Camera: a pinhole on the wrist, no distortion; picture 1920 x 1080 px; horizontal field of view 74.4 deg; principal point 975.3 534.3 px. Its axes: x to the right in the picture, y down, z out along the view. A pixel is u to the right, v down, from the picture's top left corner.
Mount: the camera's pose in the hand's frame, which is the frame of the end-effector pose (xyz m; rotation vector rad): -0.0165 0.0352 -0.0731 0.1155 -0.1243 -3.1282
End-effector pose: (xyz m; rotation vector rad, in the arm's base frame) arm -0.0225 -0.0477 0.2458 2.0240 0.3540 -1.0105
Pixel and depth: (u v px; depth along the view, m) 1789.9 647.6 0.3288
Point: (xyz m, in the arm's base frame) -0.2943 -0.2265 0.3735
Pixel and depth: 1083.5 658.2 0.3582
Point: -0.2040 -0.2781 0.2222
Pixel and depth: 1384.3 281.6 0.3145
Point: -0.1654 -0.2847 0.3447
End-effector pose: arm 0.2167 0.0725 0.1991 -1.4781 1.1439 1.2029
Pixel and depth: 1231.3 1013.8 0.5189
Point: 0.2428 0.5534 0.3041
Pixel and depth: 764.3 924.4 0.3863
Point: 0.2151 0.3970 0.1395
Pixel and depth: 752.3 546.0 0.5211
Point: 0.0729 0.4963 0.0955
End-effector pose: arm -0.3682 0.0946 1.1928 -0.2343 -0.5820 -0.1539
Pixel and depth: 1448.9 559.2 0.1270
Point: -0.4460 0.1539 1.1848
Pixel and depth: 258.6 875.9 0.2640
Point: -0.3854 0.1269 1.4255
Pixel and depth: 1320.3 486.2 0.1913
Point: -0.4837 0.1853 1.2278
